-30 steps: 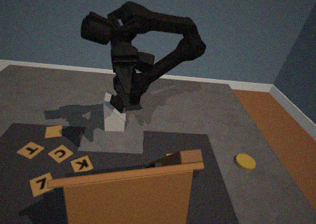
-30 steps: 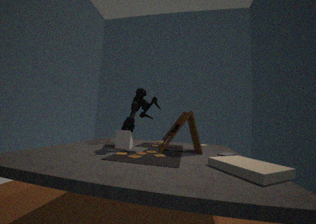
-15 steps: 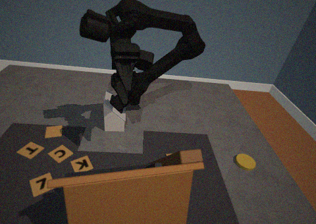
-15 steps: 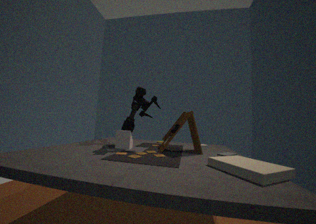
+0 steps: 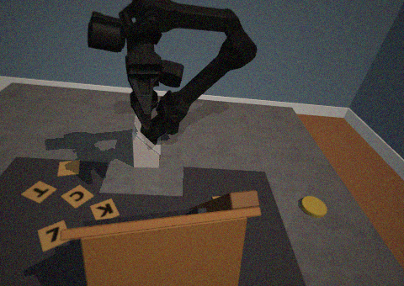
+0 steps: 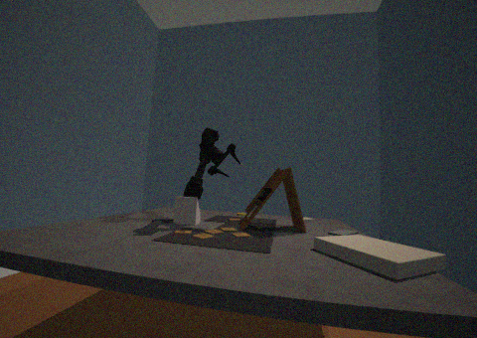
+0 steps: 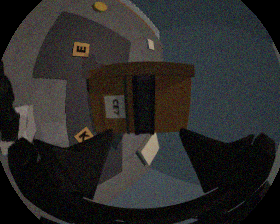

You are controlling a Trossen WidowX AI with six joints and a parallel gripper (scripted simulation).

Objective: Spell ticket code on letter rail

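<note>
Now: the tile 15 cm behind my gripper tip, 24 cm to the right of it and 27 cm below it. The rest, counted from my gripper tip: dark mat 2 cm behind, 2 cm to the right, 27 cm below; ticket 10 cm ahead, 1 cm to the left, 19 cm below; long white slab 50 cm ahead, 36 cm to the right, 25 cm below.
</note>
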